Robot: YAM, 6 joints.
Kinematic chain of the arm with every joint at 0, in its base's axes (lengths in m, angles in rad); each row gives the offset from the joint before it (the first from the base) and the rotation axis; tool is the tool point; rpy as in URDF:
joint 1: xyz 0 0 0.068 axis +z
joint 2: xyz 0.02 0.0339 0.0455 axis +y
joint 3: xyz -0.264 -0.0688 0 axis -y
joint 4: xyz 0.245 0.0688 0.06 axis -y
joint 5: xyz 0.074 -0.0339 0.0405 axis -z
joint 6: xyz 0.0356 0 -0.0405 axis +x
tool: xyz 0 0 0 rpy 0 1.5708 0
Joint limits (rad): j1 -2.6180..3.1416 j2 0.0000..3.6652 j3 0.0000..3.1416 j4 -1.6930..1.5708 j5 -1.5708..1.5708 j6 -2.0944..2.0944
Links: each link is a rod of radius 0.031 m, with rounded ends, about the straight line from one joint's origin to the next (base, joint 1, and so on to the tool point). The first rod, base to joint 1, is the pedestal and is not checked.
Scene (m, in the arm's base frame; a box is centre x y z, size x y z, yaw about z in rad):
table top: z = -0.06
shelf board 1: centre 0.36 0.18 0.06 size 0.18 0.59 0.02 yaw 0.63
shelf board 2: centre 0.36 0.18 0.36 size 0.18 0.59 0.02 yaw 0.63
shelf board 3: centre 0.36 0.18 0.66 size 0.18 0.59 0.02 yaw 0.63
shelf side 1: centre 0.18 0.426 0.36 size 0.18 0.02 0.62 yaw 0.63
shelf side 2: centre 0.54 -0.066 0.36 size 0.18 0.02 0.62 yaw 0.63
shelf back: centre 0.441 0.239 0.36 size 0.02 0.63 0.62 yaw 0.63
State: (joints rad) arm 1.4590 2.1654 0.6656 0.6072 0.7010 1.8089
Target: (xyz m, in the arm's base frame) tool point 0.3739 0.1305 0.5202
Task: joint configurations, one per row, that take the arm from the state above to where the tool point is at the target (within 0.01 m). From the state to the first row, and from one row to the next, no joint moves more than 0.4 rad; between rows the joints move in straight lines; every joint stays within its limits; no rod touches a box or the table.
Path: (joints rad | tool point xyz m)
1: 1.6453 1.7929 0.6170 0.7404 0.7343 1.6261 | 0.0001 0.3197 0.1256
2: 1.8317 1.4203 0.5685 0.8736 0.7676 1.4433 | -0.0500 0.2832 0.2319
3: 2.0180 1.0478 0.5199 1.0068 0.8008 1.2605 | -0.0711 0.2073 0.3161
4: 2.2044 0.6753 0.4713 1.1400 0.8341 1.0778 | -0.0522 0.1156 0.3665
5: 2.3907 0.3027 0.4228 1.2731 0.8674 0.8950 | 0.0030 0.0343 0.3766
6: 2.0276 0.4518 0.5710 1.1788 0.8488 1.0473 | 0.0042 0.0521 0.4114
7: 1.6646 0.6008 0.7192 1.0845 0.8302 1.1996 | 0.0193 0.0758 0.4427
8: 1.3015 0.7499 0.8674 0.9901 0.8116 1.3519 | 0.0534 0.0964 0.4699
9: 0.9385 0.8989 1.0156 0.8958 0.7930 1.5043 | 0.1058 0.1015 0.4922
10: 0.5754 1.0480 1.1639 0.8015 0.7744 1.6566 | 0.1688 0.0798 0.5091
11: 0.2124 1.1970 1.3121 0.7071 0.7558 1.8089 | 0.2281 0.0242 0.5202
12: 0.3003 1.5033 1.5974 0.7079 0.6897 1.8089 | 0.3038 0.0704 0.5326
13: 0.3883 1.8097 1.8827 0.7087 0.6235 1.8089 | 0.3739 0.1305 0.5202

